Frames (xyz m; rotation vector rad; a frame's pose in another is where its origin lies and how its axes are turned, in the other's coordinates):
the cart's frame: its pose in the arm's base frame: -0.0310 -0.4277 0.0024 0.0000 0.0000 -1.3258
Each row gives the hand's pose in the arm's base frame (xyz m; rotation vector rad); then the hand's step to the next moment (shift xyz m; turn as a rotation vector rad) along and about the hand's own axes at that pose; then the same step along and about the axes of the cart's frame.
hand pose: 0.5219 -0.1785 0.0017 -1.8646 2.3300 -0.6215
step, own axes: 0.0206 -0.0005 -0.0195 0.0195 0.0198 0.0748
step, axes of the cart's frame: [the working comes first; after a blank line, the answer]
step, axes of the arm's base frame: -0.0109 -0.0147 0.0216 0.0010 -0.0342 -0.0721

0.0117 -0.0142 0.0216 0.0334 -0.0073 -0.0721
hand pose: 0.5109 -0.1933 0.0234 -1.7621 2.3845 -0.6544
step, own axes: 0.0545 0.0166 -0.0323 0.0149 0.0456 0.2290
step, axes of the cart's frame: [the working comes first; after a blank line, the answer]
step, axes of the arm's base frame: -0.0430 -0.0379 0.0316 0.0308 -0.0665 -0.2222

0.0264 -0.0509 0.0316 0.0720 0.0138 -0.2222
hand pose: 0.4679 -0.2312 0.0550 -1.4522 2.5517 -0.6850
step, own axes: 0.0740 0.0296 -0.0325 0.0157 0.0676 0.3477
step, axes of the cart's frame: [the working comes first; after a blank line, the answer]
step, axes of the arm's base frame: -0.0730 -0.0389 0.0240 0.0517 -0.0958 -0.3374

0.0200 -0.0802 0.0240 0.1055 0.0269 -0.3374
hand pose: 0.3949 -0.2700 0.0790 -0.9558 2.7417 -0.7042
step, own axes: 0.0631 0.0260 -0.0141 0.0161 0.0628 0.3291
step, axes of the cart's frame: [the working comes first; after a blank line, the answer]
step, axes of the arm's base frame: -0.0678 -0.0159 0.0005 0.0486 -0.0923 -0.3188

-0.0010 -0.0697 0.0005 0.1013 0.0248 -0.3188
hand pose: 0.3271 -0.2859 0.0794 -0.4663 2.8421 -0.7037
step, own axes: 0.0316 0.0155 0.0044 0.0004 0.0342 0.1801
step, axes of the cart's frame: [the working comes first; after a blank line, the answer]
step, axes of the arm's base frame: -0.0325 0.0004 -0.0143 0.0345 -0.0478 -0.1736

-0.0082 -0.0314 -0.0143 0.0547 0.0219 -0.1736
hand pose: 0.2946 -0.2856 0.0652 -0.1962 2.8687 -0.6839
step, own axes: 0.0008 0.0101 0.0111 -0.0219 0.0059 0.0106
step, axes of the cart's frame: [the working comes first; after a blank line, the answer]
step, axes of the arm's base frame: 0.0007 0.0040 -0.0145 0.0231 0.0044 -0.0087

-0.0037 0.0016 -0.0145 0.0014 0.0234 -0.0087
